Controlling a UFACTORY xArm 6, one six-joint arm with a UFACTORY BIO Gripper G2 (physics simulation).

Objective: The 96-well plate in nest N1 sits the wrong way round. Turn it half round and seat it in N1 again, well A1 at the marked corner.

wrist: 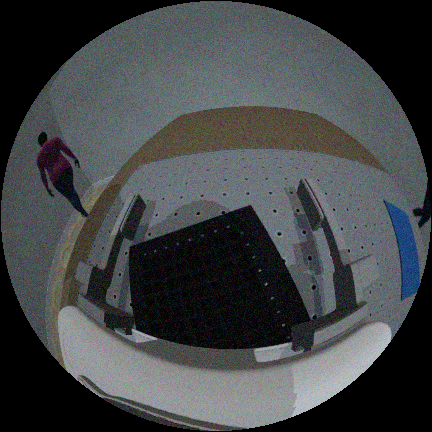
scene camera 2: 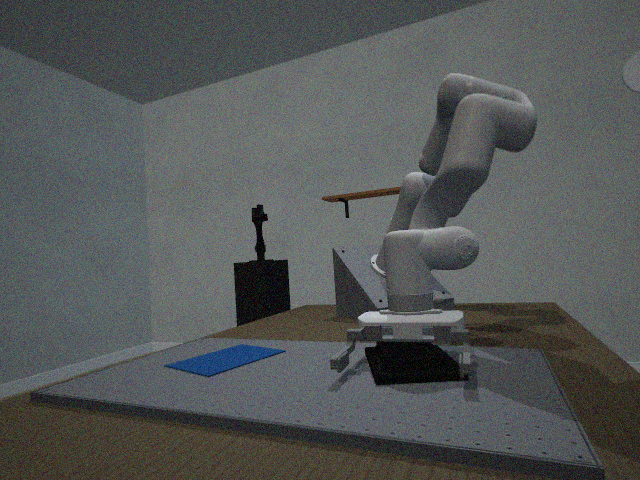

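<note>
The 96-well plate (scene camera 2: 410, 353) (wrist: 215, 285) and nest N1 under it show as one black block on the perforated board. Their boundary is too dark to make out. In the wrist view a line of small pale dots runs along two of the block's edges, and the block lies turned at an angle between the fingers. Well A1 and the marked corner cannot be told. My gripper (scene camera 2: 402, 368) (wrist: 223, 209) is open and low over the block, one finger out to each side, with gaps between the fingers and the block and nothing held.
A flat blue rectangle (scene camera 2: 225, 360) (wrist: 405, 250) lies on the grey perforated board (scene camera 2: 289, 397) (wrist: 240, 172), to the left in the scene view. The board lies on a wooden table (scene camera 2: 155, 444). A person (wrist: 55, 165) stands beyond the table. A black pedestal (scene camera 2: 262, 291) stands behind.
</note>
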